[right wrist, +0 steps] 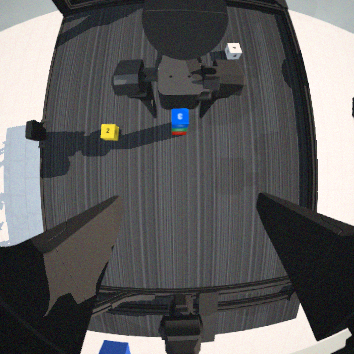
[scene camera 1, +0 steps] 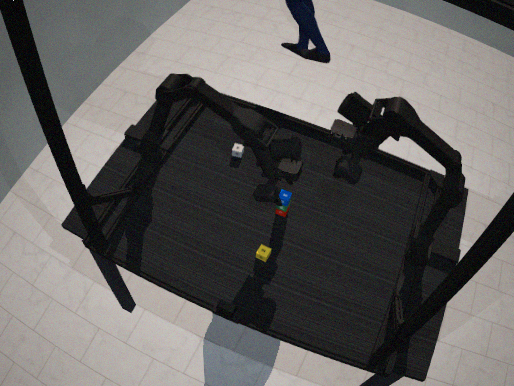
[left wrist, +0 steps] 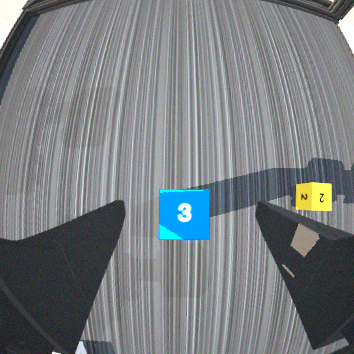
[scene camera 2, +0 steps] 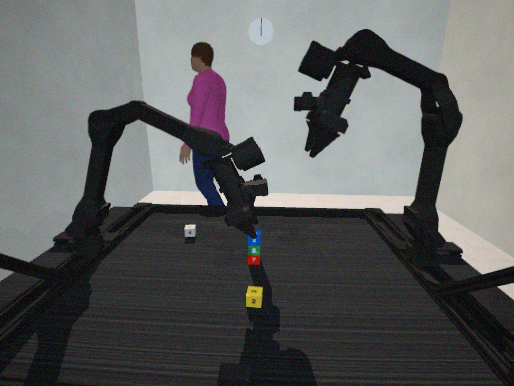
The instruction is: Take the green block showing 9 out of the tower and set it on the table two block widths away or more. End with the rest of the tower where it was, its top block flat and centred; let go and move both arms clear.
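Seen in the pictures: left gripper, fingertip midpoint: (right wrist: 177,115) (scene camera 1: 285,194) (left wrist: 191,208) (scene camera 2: 256,230); right gripper, fingertip midpoint: (right wrist: 191,201) (scene camera 2: 308,154); left arm's base, link origin: (scene camera 1: 151,157) (scene camera 2: 90,249); right arm's base, link origin: (right wrist: 180,303) (scene camera 1: 415,259) (scene camera 2: 419,259).
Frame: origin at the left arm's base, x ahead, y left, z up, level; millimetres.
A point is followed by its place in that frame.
The tower stands upright mid-table: a blue block showing 3 (scene camera 1: 284,195) {x 466, y 1, z 67 mm} (scene camera 2: 254,241) {x 467, y -13, z 51 mm} (left wrist: 184,214) {x 466, y 3, z 67 mm} (right wrist: 180,118) {x 472, y 4, z 67 mm} on top, the green block (scene camera 1: 283,207) {x 472, y -13, z 28 mm} (scene camera 2: 254,250) {x 467, y -13, z 24 mm} (right wrist: 179,130) {x 483, y 4, z 19 mm} in the middle with its digit blurred, and a red block showing 7 (scene camera 1: 281,213) {x 469, y -13, z -7 mm} (scene camera 2: 254,260) {x 467, y -13, z -6 mm} (right wrist: 179,133) {x 483, y 5, z -7 mm} at the bottom. The left wrist view hides green and red. My left gripper (scene camera 1: 279,201) {x 470, y -1, z 75 mm} (scene camera 2: 255,236) {x 470, y -1, z 75 mm} (left wrist: 191,208) {x 470, y -1, z 75 mm} is open at the top of the tower, a fingertip on either side of the blue block with gaps. My right gripper (scene camera 2: 310,152) {x 594, y 0, z 281 mm} (right wrist: 191,201) {x 594, y 0, z 281 mm} is open and empty, high above the table's far right part.
A yellow block showing 2 (scene camera 1: 263,253) {x 477, y -170, z 9 mm} (scene camera 2: 254,298) {x 475, y -178, z 4 mm} (left wrist: 314,197) {x 474, y -150, z 10 mm} (right wrist: 109,132) {x 480, y -156, z 10 mm} lies nearer scene camera 2 than the tower. A white block (scene camera 1: 237,150) {x 250, y 141, z 9 mm} (scene camera 2: 190,230) {x 252, y 137, z 4 mm} (right wrist: 233,51) {x 261, y 149, z 9 mm} lies at the back left. A person (scene camera 2: 209,100) stands behind the table.
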